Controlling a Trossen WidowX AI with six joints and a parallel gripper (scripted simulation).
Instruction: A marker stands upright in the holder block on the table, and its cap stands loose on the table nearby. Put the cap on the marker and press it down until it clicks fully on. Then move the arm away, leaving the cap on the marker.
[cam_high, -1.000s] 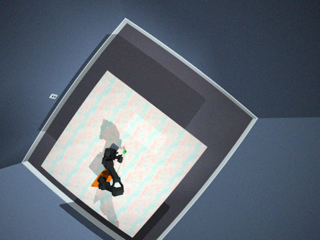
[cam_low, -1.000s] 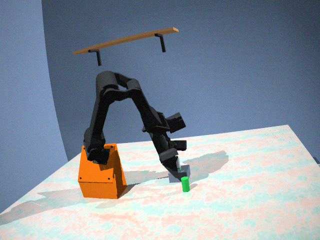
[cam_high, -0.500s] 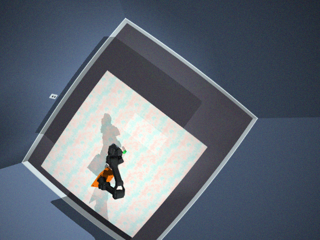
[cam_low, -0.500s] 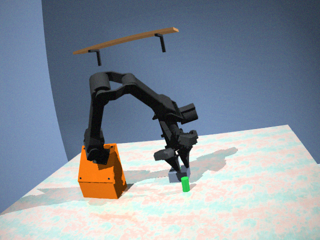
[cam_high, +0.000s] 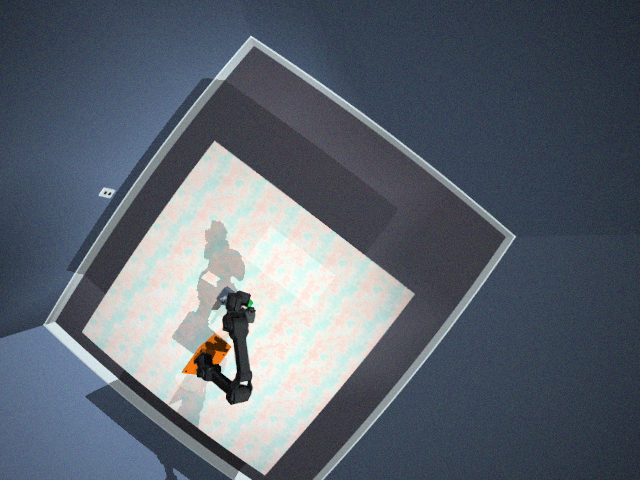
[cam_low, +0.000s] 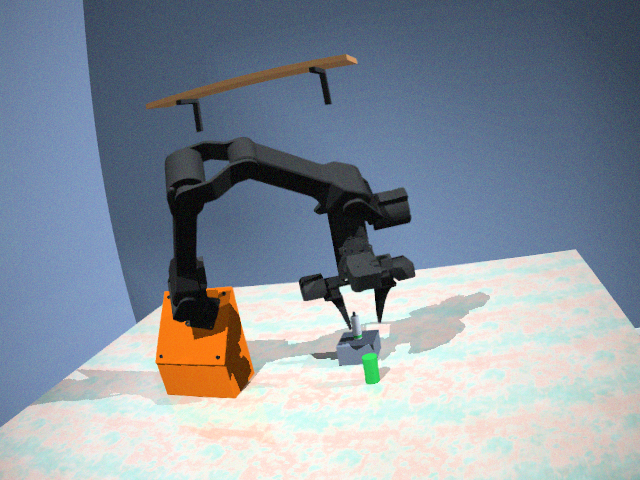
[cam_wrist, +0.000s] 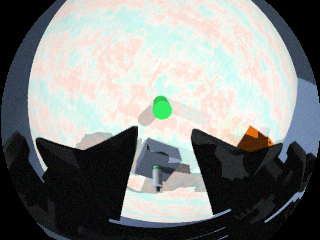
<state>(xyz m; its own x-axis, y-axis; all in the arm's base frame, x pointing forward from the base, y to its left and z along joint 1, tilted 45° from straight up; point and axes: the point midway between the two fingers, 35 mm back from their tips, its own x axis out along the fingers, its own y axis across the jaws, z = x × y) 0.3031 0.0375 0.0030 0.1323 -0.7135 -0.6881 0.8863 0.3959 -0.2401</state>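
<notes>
My gripper tip is now 90 mm above the green cap. Also, from my gripper tip: grey holder block 100 mm to the left, 90 mm below, 50 mm behind.
</notes>
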